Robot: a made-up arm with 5 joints.
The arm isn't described. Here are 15 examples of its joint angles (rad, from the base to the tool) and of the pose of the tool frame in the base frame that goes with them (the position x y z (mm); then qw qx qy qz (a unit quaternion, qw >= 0)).
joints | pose
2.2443 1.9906 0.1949 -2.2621 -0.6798 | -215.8 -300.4 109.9 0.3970 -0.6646 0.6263 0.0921
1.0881 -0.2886 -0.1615 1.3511 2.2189 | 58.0 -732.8 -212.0 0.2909 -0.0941 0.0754 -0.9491
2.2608 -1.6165 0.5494 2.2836 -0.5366 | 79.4 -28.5 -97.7 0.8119 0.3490 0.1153 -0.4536
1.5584 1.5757 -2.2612 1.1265 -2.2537 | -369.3 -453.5 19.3 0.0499 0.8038 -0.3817 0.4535
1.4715 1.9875 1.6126 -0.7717 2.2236 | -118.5 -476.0 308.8 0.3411 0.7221 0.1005 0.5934
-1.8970 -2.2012 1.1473 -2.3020 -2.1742 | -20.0 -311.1 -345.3 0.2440 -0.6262 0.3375 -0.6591
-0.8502 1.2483 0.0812 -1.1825 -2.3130 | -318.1 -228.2 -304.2 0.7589 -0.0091 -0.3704 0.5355
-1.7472 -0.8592 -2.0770 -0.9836 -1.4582 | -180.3 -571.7 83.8 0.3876 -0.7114 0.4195 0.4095
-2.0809 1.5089 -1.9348 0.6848 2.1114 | 21.3 10.9 285.4 0.8522 0.4885 -0.1755 -0.0654
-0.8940 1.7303 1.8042 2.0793 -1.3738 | -110.1 -663.1 -134.6 0.0515 0.3051 0.2030 0.9290
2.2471 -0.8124 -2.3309 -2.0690 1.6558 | -286.0 -13.2 -153.4 0.9697 -0.0197 0.1269 0.2077
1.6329 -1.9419 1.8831 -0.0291 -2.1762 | -427.8 -341.8 411.1 0.3609 -0.1279 0.6846 0.6202
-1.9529 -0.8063 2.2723 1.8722 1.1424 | 138.9 -780.5 -167.8 0.0631 -0.2434 0.1356 0.9583
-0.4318 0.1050 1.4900 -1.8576 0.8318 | -13.6 -421.9 423.4 0.5855 0.7834 -0.2083 0.0089
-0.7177 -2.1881 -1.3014 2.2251 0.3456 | 43.3 -382.8 -192.2 0.4452 -0.3737 0.2494 -0.7746
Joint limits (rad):
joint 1: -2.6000..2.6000
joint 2: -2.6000..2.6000
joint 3: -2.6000..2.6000
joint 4: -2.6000..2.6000
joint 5: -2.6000..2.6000
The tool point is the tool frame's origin. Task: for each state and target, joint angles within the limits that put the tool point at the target. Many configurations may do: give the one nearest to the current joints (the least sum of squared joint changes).
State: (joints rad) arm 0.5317 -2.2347 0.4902 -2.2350 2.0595
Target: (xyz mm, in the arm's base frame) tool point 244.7 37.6 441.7
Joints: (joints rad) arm -0.0247 -1.6775 0.7539 -2.0504 2.6000
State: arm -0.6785 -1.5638 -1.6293 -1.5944 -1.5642
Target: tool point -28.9 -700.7 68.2
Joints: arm -0.5800 -0.7869 -1.2868 -1.5621 -1.4679
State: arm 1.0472 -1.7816 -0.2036 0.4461 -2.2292
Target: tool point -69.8 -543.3 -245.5
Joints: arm 1.3627 -1.6132 -0.8278 -0.2629 -1.5618
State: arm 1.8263 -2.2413 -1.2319 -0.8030 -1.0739
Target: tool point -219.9 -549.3 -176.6
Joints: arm 1.9498 -2.2607 -1.0888 -0.8671 -1.4601
